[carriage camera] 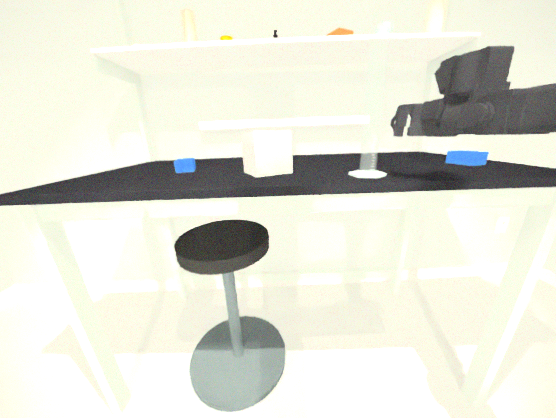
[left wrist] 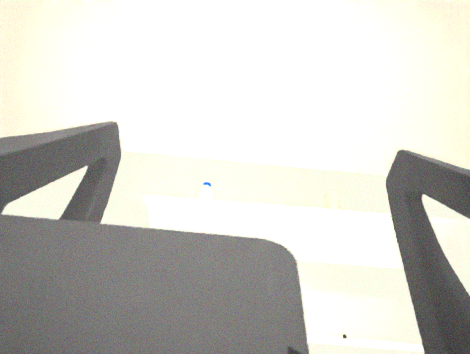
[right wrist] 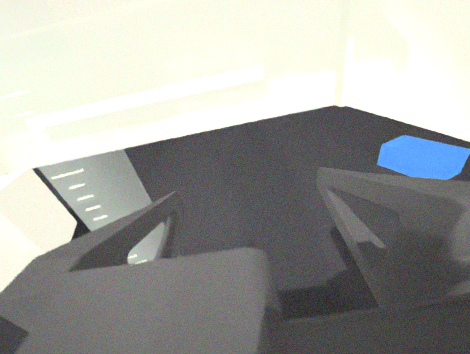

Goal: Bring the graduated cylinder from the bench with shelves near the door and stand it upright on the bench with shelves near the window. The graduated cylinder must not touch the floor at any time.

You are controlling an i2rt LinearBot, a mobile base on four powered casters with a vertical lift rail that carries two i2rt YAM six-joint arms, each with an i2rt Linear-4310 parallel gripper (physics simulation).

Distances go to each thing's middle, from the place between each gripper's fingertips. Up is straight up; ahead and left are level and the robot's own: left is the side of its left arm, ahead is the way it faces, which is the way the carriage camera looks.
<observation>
Right now the graduated cylinder (right wrist: 59, 123) is 10 cm to the left of my right hand, 3 cm above it and 1 cm ahead of it.
I see my left gripper 500 mm short of the graduated cylinder, 600 mm to the left of it and 30 mm below it.
</observation>
